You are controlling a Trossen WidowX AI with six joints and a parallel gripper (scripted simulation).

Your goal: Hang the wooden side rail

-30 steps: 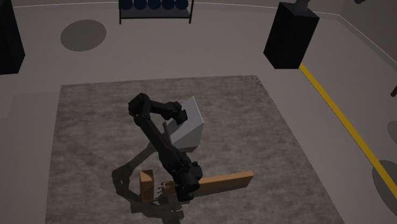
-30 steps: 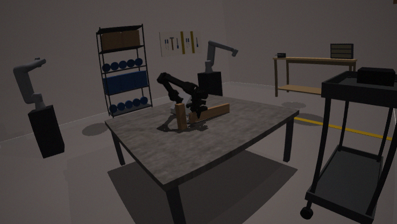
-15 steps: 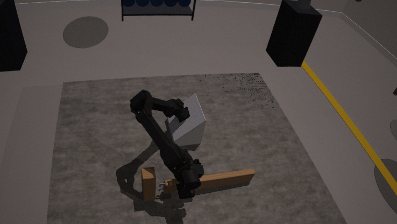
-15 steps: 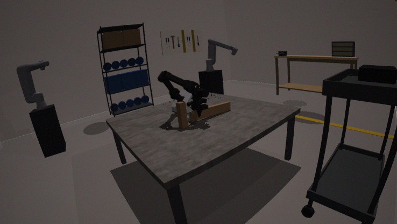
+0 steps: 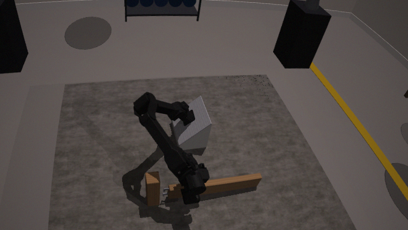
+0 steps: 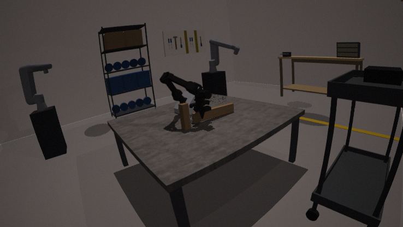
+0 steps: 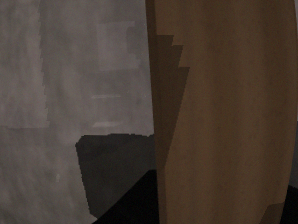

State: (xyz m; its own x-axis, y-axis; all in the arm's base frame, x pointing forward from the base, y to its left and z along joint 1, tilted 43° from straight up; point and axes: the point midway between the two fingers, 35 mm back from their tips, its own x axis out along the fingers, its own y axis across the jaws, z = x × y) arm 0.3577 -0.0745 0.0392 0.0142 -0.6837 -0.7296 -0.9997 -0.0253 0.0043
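Now: gripper tip 13 cm to the left of the wooden headboard post and 4 cm below it.
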